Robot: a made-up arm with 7 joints. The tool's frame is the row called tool.
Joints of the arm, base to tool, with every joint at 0 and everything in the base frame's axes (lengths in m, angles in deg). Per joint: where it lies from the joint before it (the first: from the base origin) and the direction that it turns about. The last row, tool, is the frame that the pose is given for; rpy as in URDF.
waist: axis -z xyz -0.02 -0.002 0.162
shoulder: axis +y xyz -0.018 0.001 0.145
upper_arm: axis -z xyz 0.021 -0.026 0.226
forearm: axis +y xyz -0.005 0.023 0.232
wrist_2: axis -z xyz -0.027 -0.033 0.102
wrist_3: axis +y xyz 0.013 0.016 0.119
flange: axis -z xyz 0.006 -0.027 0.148
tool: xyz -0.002 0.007 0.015 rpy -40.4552 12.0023 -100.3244
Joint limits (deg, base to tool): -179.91..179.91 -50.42..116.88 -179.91..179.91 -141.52..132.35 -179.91..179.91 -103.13..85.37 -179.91..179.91
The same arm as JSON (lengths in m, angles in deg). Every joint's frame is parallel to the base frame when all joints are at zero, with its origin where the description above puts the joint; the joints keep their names.
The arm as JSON. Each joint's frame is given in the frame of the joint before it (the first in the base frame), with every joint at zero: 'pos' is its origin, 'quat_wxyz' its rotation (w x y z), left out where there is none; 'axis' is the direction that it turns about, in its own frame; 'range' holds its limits. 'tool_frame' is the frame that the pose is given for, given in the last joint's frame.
{"length_unit": "m", "angle_unit": "deg", "joints": [
  {"joint": "waist", "pos": [-0.02, -0.002, 0.162], "axis": "-z", "range": [-179.91, 179.91]},
  {"joint": "shoulder", "pos": [-0.018, 0.001, 0.145], "axis": "+y", "range": [-50.42, 116.88]},
  {"joint": "upper_arm", "pos": [0.021, -0.026, 0.226], "axis": "-z", "range": [-179.91, 179.91]},
  {"joint": "forearm", "pos": [-0.005, 0.023, 0.232], "axis": "+y", "range": [-141.52, 132.35]},
  {"joint": "wrist_2", "pos": [-0.027, -0.033, 0.102], "axis": "-z", "range": [-179.91, 179.91]},
  {"joint": "wrist_3", "pos": [0.013, 0.016, 0.119], "axis": "+y", "range": [-103.13, 85.37]},
  {"joint": "flange", "pos": [0.006, -0.027, 0.148], "axis": "-z", "range": [-179.91, 179.91]}
], "tool_frame": {"pos": [-0.002, 0.007, 0.015], "quat_wxyz": [0.62557, -0.144952, 0.326878, -0.693399]}}

